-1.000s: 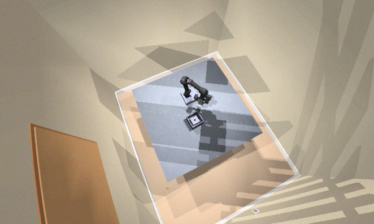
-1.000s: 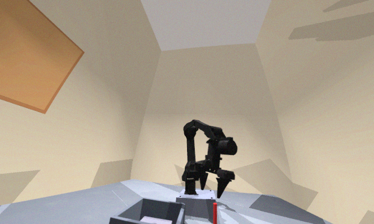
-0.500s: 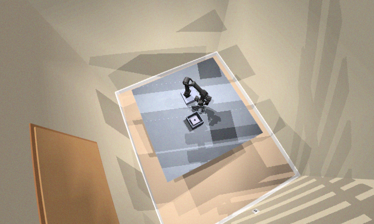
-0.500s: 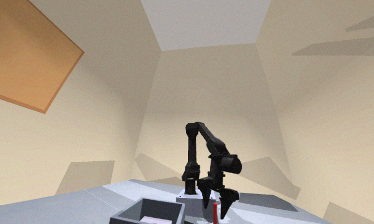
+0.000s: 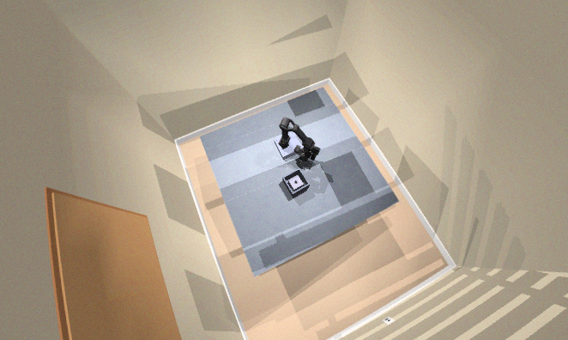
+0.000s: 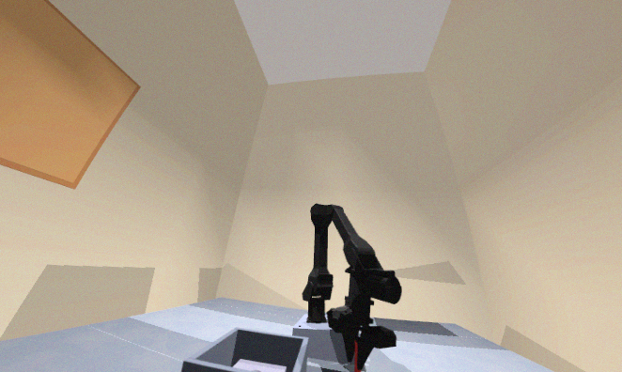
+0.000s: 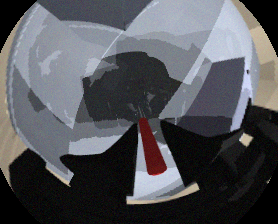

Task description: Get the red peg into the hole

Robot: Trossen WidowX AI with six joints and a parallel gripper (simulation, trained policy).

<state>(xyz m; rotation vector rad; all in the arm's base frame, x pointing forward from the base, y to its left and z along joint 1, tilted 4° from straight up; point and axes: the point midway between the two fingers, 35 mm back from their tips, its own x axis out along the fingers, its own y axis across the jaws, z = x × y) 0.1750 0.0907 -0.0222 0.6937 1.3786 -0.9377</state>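
The red peg lies 10 mm to the left of my gripper tip and 20 mm above it. The rest, counted from my gripper tip: dark box 160 mm ahead, 200 mm to the right; pale plate 160 mm ahead, 200 mm to the right, 20 mm above.
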